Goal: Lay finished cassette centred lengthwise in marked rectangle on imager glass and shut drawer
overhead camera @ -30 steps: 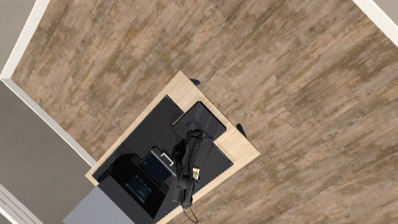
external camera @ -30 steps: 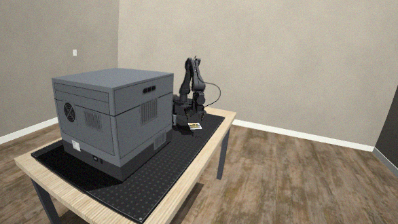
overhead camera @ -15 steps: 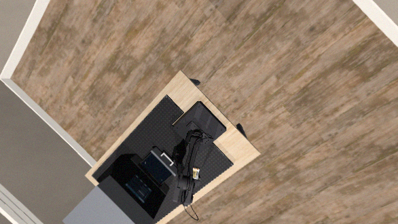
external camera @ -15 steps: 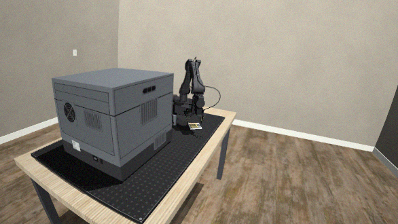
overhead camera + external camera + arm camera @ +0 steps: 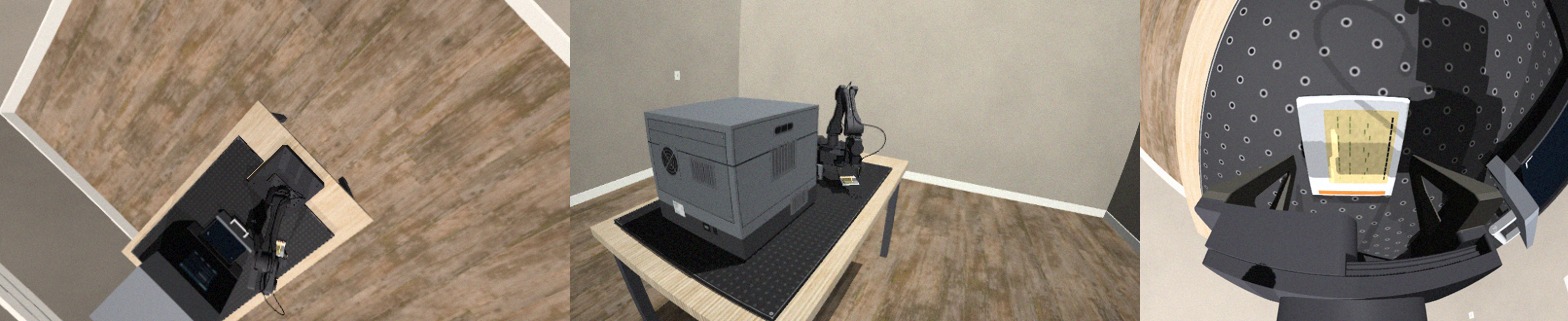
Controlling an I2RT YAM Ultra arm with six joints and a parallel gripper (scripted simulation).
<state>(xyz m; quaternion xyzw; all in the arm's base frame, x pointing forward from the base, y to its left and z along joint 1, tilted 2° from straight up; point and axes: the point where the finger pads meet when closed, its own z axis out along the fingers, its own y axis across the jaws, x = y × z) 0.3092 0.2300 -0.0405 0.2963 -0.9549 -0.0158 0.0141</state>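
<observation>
Right now the finished cassette is 20 mm below my hand. Also, from my hand: imager drawer (190 mm ahead, 250 mm to the right, 20 mm above).
</observation>
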